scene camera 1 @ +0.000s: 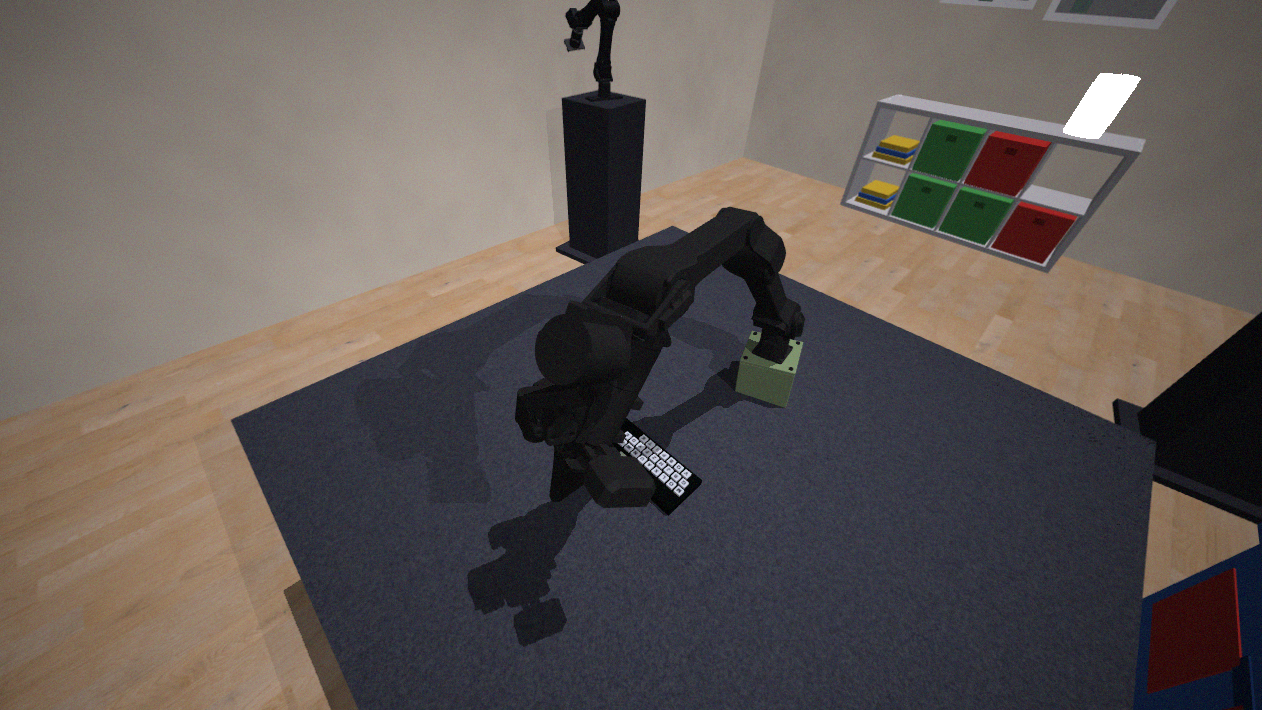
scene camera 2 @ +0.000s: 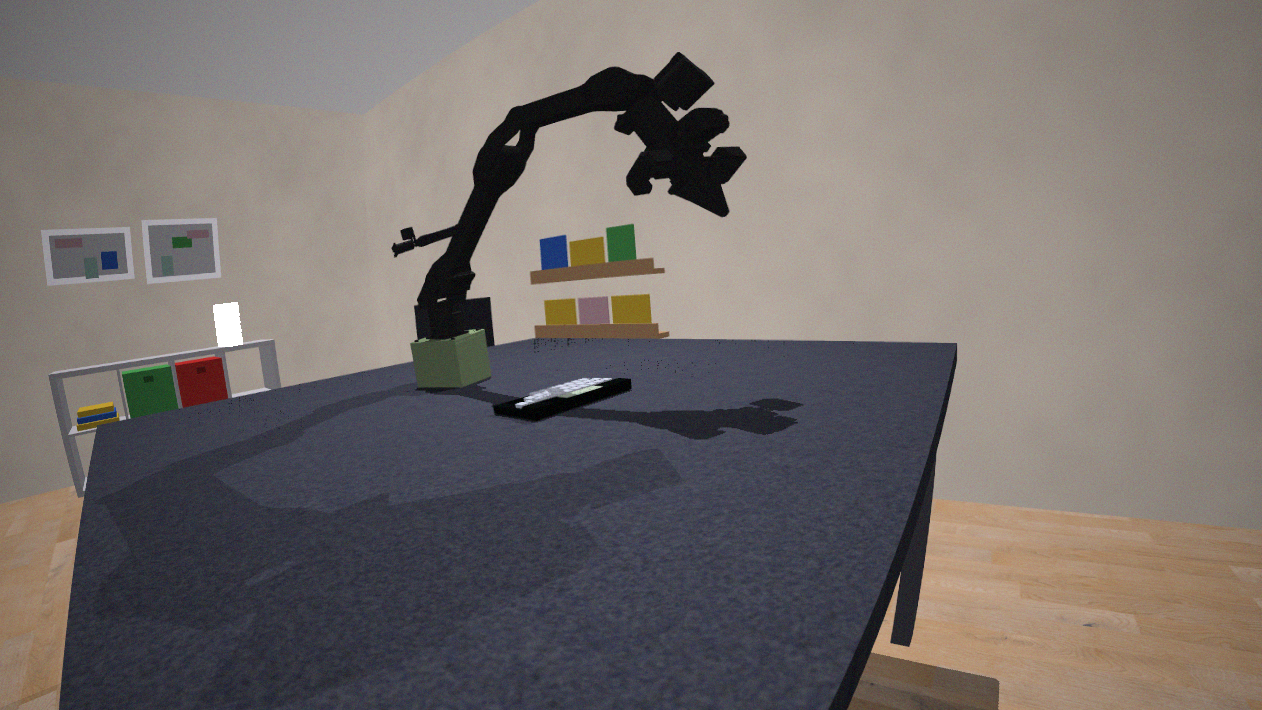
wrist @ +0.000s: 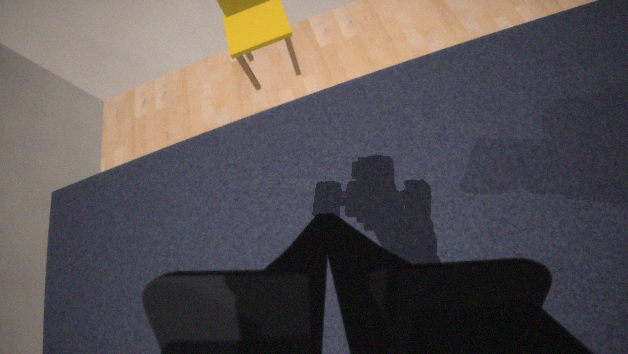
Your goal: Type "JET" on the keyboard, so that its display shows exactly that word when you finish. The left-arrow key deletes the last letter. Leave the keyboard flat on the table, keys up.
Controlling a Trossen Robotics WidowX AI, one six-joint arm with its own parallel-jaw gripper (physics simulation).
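The black keyboard (scene camera 1: 680,499) (scene camera 2: 529,411) with white keys lies flat on the dark table (scene camera 1: 838,565) (scene camera 2: 397,565) (wrist: 200,200), keys up. In scene camera 1 the arm hides its left part. Its pale green display (scene camera 2: 585,390) shows as a thin strip in scene camera 2, too slanted to read. My gripper (scene camera 1: 555,496) (scene camera 2: 725,212) (wrist: 325,221) is shut and empty. Its joined fingertips point down and outward, well above the table and to the right of the keyboard in scene camera 2. The keyboard does not show in the wrist view.
The arm's green base block (scene camera 1: 764,381) (scene camera 2: 451,360) stands on the table behind the keyboard. In the wrist view a yellow chair (wrist: 257,30) stands on the floor beyond the table edge. A cube shelf (scene camera 1: 1006,116) and a black pedestal (scene camera 1: 604,176) with another arm stand beyond the table.
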